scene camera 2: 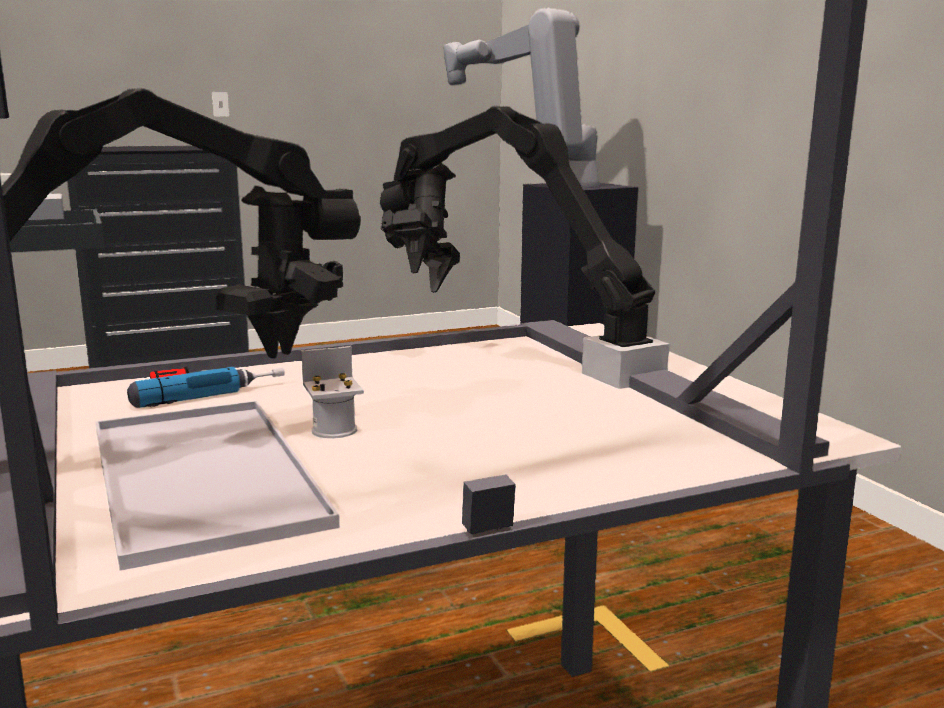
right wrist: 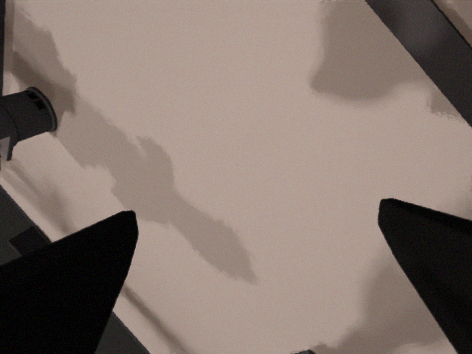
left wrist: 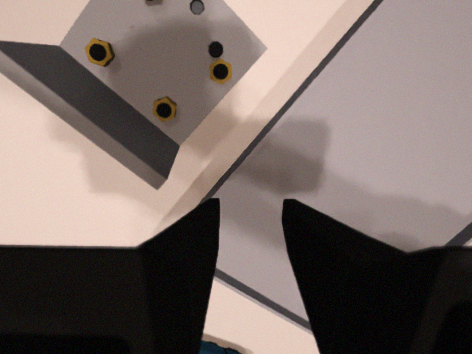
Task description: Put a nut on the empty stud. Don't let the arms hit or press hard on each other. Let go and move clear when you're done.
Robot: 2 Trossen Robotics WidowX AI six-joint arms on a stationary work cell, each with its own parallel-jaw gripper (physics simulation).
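Frame: origin at the left arm's base, x ahead, y left, z up, level; metres.
Where they show: left gripper, between the fingertips: (scene camera 2: 279, 355) (left wrist: 251, 209); right gripper, between the fingertips: (scene camera 2: 424, 282) (right wrist: 257, 216); right arm's base, origin of its link: (scene camera 2: 625, 340).
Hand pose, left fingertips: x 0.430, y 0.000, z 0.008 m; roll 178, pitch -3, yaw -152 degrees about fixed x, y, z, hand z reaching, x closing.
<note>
Each offset is from my left fingertips to the top centre of the thing. "spot": to the spot under its first point.
A grey fixture (scene camera 2: 333, 415) (left wrist: 145, 75) stands on the table, with a flat top and an upright panel (scene camera 2: 327, 362) (left wrist: 95, 110) along one edge. Brass nuts sit on its top; three show clearly in the left wrist view, one nut {dx +0.083, dy -0.021, dz -0.034 m} (left wrist: 100, 52), a second nut {dx +0.049, dy -0.012, dz -0.034 m} (left wrist: 164, 109) and a third nut {dx +0.033, dy -0.039, dz -0.039 m} (left wrist: 220, 71). Beside the third is a bare dark peg {dx +0.061, dy -0.033, dz -0.036 m} (left wrist: 215, 49), and farther up a small grey round {spot: dx +0.055, dy -0.058, dz -0.046 m} (left wrist: 197, 6). My left gripper (scene camera 2: 282, 354) (left wrist: 251, 209) is partly open and empty, above and beside the fixture's panel side. My right gripper (scene camera 2: 425, 280) (right wrist: 257, 216) is wide open and empty, high above the table.
A shallow grey tray {dx -0.140, dy -0.079, dz -0.094 m} (scene camera 2: 221, 544) (left wrist: 380, 125) lies beside the fixture. A blue power screwdriver {dx -0.026, dy +0.215, dz -0.069 m} (scene camera 2: 190, 386) lies behind the tray. A dark block {dx +0.056, dy -0.402, dz -0.053 m} (scene camera 2: 488, 504) stands at the front edge. The two arms are apart, and frame posts (scene camera 2: 819, 228) rise at the table's sides.
</note>
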